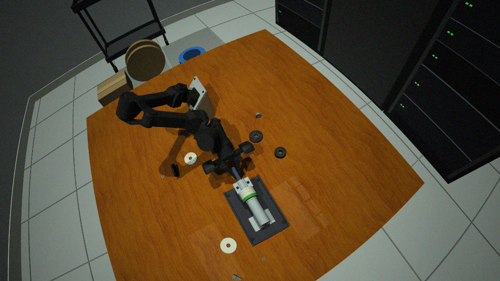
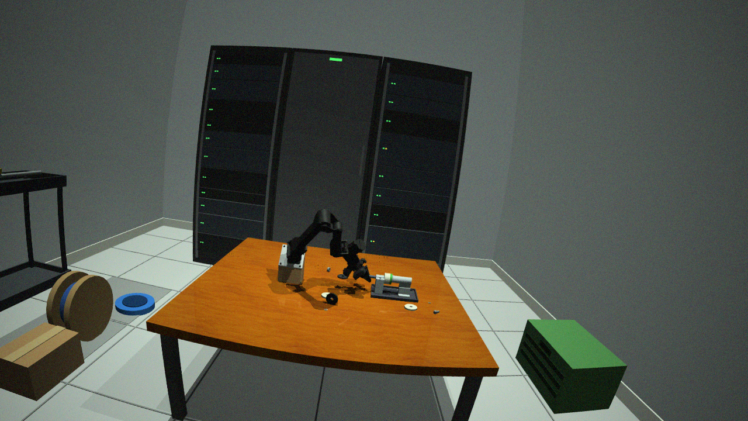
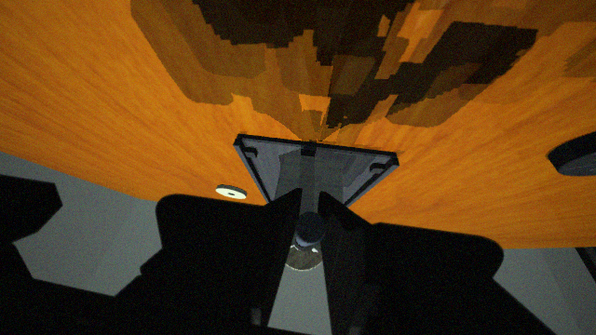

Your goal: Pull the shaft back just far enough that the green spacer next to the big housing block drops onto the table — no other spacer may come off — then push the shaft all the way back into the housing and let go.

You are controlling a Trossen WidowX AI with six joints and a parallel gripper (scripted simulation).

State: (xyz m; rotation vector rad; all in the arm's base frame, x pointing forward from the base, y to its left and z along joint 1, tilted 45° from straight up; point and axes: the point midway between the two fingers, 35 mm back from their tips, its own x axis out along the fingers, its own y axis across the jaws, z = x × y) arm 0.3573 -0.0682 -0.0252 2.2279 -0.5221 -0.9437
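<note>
Now: gripper tip 60 mm short of the dark shaft, 30 mm below it and 10 mm to the left of it. The rest, counted from my gripper tip: green spacer: 100 mm ahead, 20 mm above, 10 mm to the right; then cream spacer: 80 mm ahead, 20 mm above, 10 mm to the right; then nut: 230 mm to the left, 210 mm behind, 40 mm below.
</note>
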